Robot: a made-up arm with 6 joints.
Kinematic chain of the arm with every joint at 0, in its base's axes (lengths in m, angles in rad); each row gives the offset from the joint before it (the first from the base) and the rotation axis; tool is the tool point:
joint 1: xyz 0 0 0.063 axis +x
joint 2: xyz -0.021 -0.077 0 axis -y
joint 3: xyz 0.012 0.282 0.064 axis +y
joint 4: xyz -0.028 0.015 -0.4 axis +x
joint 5: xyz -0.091 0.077 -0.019 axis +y
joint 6: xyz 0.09 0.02 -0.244 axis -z
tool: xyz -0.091 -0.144 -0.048
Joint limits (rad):
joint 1: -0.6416..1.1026
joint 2: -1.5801..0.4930
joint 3: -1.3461..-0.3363
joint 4: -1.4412..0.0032
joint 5: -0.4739..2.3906
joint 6: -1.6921..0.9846
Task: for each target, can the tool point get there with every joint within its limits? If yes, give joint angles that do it. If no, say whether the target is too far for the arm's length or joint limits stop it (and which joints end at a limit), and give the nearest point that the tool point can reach.
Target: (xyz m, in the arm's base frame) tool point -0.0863 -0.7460 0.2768
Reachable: no: joint limits stop it (at a limit: joint 1, joint 3, joint 4) | nearest point -0.1160 -0.3758 -0.1560 | short by 0.570 m
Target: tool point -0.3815 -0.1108 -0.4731
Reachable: yes | joints -0.3582 -1.0716 -0.6778 -0.4844 -0.0027 0.4728
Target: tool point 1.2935 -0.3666 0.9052
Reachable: no: too far | nearest point 0.7033 -0.1401 0.4087 | short by 0.804 m
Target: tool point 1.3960 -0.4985 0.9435
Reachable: no: too far | nearest point 0.6944 -0.1506 0.4140 | short by 0.945 m
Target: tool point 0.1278 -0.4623 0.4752
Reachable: no: joint limits stop it (at a limit: joint 2, joint 3, joint 4, joint 5) | nearest point 0.3239 -0.3016 0.3319 | short by 0.291 m
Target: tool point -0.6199 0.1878 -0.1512
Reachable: yes | joints 0.5443 -1.3874 -0.6486 -0.4091 1.0947 -1.0318
